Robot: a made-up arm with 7 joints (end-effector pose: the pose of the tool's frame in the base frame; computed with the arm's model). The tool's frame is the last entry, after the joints.
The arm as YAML. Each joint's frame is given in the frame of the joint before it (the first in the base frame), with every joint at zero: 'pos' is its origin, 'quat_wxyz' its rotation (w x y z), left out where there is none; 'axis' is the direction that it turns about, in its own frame. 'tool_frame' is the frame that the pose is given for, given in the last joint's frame.
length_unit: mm
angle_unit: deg
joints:
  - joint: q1
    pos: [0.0, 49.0, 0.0]
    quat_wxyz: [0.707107, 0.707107, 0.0, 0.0]
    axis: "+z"
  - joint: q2
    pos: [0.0, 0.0, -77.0]
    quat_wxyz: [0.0, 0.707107, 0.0, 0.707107]
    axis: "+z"
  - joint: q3
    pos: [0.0, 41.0, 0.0]
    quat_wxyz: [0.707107, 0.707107, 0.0, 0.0]
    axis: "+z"
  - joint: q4
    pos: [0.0, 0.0, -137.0]
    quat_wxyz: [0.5, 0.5, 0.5, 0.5]
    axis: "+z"
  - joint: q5
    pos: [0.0, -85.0, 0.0]
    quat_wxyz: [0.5, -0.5, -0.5, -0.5]
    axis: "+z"
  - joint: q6
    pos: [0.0, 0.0, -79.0]
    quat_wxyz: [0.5, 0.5, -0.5, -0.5]
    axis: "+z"
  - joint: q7
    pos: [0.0, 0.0, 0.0]
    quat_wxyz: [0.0, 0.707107, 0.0, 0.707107]
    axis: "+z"
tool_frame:
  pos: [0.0, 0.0, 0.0]
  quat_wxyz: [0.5, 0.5, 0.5, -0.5]
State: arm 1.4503 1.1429 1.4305 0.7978 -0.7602 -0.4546 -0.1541
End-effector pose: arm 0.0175 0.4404 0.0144 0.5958 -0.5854 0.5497 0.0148
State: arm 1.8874 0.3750 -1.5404 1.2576 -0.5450 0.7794 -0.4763
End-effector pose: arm 0.2549 0.0646 0.0885 0.7375 -0.6327 -0.2358 0.0128
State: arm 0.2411 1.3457 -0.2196 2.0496 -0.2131 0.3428 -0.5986
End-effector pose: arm 0.1508 0.2188 -0.0183 0.5840 -0.7005 -0.3105 0.2680
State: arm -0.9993 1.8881 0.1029 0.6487 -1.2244 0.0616 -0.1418
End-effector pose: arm 0.1424 0.4161 -0.0256 0.4658 0.3259 -0.8161 0.1041
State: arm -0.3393 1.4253 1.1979 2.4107 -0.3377 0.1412 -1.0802
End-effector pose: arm 0.0685 0.1961 0.0742 -0.5575 0.7439 0.0140 0.3682
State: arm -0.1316 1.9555 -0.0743 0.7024 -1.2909 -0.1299 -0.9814
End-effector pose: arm 0.1187 0.4100 0.0917 -0.6743 0.0137 0.7335 0.0838
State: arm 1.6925 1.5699 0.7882 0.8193 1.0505 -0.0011 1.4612
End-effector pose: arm -0.0943 0.4160 0.0736 -0.2511 0.9150 0.2509 0.1919
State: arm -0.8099 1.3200 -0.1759 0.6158 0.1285 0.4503 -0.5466
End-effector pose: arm -0.0034 0.4240 -0.1320 0.6900 0.1897 -0.3608 0.5981
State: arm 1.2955 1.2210 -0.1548 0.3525 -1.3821 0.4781 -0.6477
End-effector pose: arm 0.1326 0.4348 0.0207 0.9522 0.0336 -0.0404 0.3010
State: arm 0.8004 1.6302 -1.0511 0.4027 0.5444 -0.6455 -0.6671
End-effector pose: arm 0.0482 0.4576 -0.0023 0.7808 -0.4862 -0.0680 0.3864
